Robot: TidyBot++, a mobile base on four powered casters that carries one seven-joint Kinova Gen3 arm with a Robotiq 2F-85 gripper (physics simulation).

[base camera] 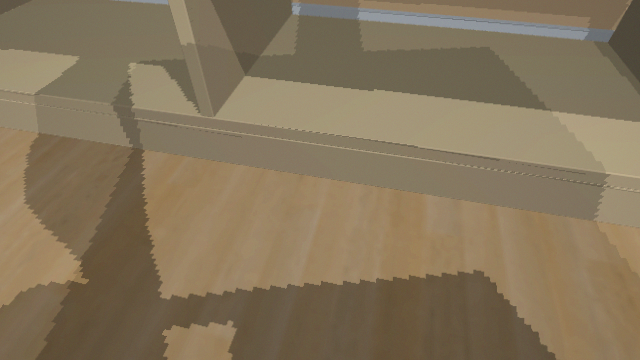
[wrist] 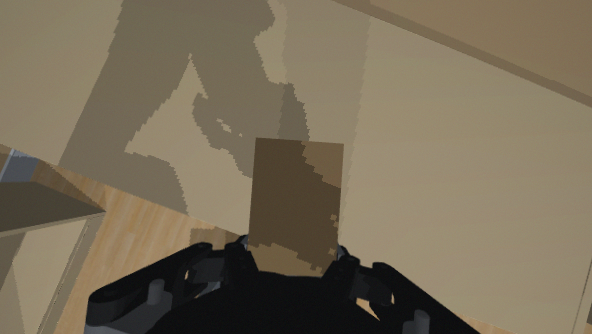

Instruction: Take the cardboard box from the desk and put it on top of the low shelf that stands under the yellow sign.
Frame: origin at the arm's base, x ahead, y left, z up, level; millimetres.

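Seen in the pictures: gripper, between the fingertips: (wrist: pixel 292 245).
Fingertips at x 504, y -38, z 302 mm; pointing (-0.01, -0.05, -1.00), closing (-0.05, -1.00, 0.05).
Observation:
Pixels of each thing's middle, then the offset from my fingertips to it. "spot": a spot on its surface instead. Level surfaces: height alone.
- cardboard box, middle of its body: (wrist: pixel 295 201) 0 mm left, 41 mm ahead, 15 mm up
- low shelf, height of its surface: 89 mm down
- upright divider, a spot on its surface: (base camera: pixel 192 60) spot: 147 mm left, 2 mm ahead, 541 mm down
- wooden floor, height of its surface: 699 mm down
The cardboard box (wrist: pixel 296 200) is held between the fingers of my gripper (wrist: pixel 292 245), which is shut on it. In the wrist view the box shows below the middle, over the pale top of the low shelf (wrist: pixel 450 190). The gap between box and shelf top is hard to tell. In the base camera view the lower part of the low shelf (base camera: pixel 320 160) shows, with an upright divider (base camera: pixel 192 60); the box and gripper do not show there. The yellow sign and the desk do not show in either view.
A wall (wrist: pixel 540 40) runs along the shelf top's far edge at the upper right of the wrist view. Another pale piece of furniture (wrist: pixel 45 260) stands at the lower left, across a strip of wooden floor (wrist: pixel 135 220). Wooden floor (base camera: pixel 300 235) lies before the shelf; arm shadows fall across both.

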